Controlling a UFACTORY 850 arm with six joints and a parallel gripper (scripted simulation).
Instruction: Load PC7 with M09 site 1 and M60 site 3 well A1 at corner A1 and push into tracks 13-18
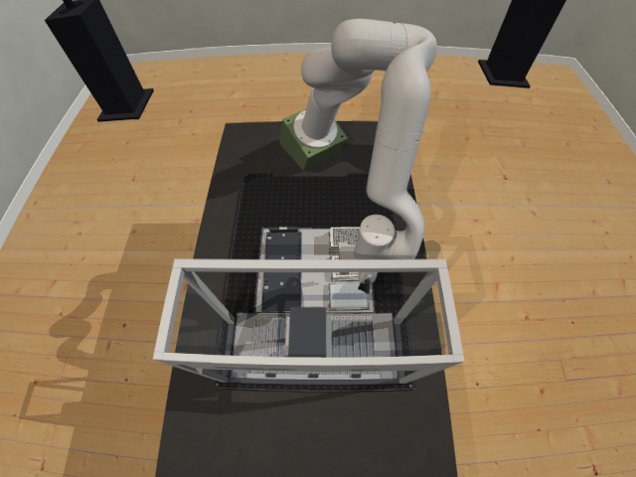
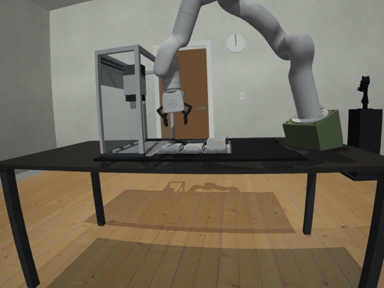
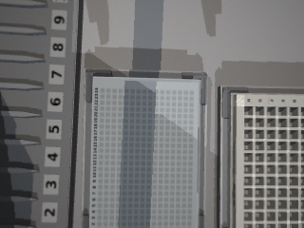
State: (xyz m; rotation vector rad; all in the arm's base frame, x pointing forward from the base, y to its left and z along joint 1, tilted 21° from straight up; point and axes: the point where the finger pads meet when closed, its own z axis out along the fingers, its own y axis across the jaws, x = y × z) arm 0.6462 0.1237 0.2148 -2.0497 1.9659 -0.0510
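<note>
My hand is 13 cm above the nest s3, 4 cm to the left of it and 3 cm short of it. The rest, counted from my hand: plate carrier PC7: 28 cm to the right, 12 cm below, 7 cm behind; then nest s1: 19 cm behind, 13 cm below, 4 cm to the right; then nest S2: 13 cm below, 8 cm behind, 3 cm to the right.
</note>
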